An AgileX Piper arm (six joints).
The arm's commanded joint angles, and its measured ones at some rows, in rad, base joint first. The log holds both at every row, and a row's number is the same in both.
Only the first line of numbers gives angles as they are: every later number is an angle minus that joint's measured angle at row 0.
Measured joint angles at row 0:
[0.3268, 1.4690, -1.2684, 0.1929, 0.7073, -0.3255]
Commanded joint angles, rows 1 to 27:
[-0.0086, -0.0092, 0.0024, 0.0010, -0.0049, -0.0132]
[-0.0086, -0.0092, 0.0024, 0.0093, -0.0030, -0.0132]
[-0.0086, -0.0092, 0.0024, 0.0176, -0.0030, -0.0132]
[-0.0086, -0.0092, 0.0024, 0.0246, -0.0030, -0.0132]
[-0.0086, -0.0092, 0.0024, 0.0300, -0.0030, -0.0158]
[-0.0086, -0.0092, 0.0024, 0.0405, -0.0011, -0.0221]
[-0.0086, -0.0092, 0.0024, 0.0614, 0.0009, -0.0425]
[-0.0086, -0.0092, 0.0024, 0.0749, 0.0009, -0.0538]
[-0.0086, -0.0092, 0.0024, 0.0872, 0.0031, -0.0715]
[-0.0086, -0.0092, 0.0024, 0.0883, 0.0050, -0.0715]
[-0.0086, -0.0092, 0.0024, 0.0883, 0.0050, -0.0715]
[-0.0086, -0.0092, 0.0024, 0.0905, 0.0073, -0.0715]
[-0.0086, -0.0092, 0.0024, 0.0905, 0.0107, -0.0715]
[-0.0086, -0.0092, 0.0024, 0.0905, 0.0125, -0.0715]
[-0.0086, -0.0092, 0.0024, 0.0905, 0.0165, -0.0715]
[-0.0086, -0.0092, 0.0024, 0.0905, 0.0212, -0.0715]
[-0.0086, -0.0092, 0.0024, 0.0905, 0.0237, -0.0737]
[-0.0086, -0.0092, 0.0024, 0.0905, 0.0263, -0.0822]
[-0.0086, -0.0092, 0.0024, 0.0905, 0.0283, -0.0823]
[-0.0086, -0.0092, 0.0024, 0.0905, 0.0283, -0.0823]
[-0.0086, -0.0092, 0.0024, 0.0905, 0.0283, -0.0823]
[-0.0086, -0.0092, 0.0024, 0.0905, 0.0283, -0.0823]
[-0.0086, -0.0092, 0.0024, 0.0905, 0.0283, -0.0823]
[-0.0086, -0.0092, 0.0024, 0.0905, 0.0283, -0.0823]
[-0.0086, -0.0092, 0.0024, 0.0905, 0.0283, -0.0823]
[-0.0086, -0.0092, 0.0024, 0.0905, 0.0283, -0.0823]
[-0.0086, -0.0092, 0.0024, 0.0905, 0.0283, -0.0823]
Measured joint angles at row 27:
[-0.0011, 0.0000, 0.0000, 0.0861, 0.0225, -0.0692]
